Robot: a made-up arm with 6 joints.
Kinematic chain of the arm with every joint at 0, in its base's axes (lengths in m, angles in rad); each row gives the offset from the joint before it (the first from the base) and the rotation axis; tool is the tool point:
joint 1: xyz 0 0 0.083 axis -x
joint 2: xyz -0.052 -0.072 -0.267 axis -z
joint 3: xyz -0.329 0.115 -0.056 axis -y
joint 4: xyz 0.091 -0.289 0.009 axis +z
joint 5: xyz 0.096 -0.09 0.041 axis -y
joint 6: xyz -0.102 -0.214 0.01 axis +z
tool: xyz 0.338 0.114 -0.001
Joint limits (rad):
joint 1: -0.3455..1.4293
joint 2: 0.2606..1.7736
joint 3: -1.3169..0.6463
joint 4: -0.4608..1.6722
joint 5: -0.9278..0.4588
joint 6: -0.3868..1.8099
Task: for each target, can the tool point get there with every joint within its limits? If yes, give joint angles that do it. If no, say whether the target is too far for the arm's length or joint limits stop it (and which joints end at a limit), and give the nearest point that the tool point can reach.
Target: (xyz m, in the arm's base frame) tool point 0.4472 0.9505 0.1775
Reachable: no: joint limits stop it (at a limit: joint 1, joint 2, joint 3, joint 4, joint 6) | nearest point -0.0563 0.4701 0.0351 | short by 0.710 m
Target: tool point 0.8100 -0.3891 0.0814
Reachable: no: joint limits stop it (at a limit: joint 4, joint 6) | nearest point 0.1619 -0.3714 0.0815 | short by 0.648 m
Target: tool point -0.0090 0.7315 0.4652
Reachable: no: joint limits stop it (at a limit: joint 1, joint 2, joint 3, joint 5, joint 6) | nearest point -0.1145 0.4403 0.1564 | short by 0.437 m
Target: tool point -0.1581 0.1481 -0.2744
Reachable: yes | joints -0.0367 1.4704 -0.8344 0.9329 0.1430 0.9991
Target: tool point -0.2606 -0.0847 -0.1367
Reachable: yes | joints 0.2584 1.0407 0.1600 -0.2006 -0.3658 0.9565
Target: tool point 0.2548 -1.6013 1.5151
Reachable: no: too far | nearest point -0.1959 -0.7161 0.5360 | short by 1.395 m
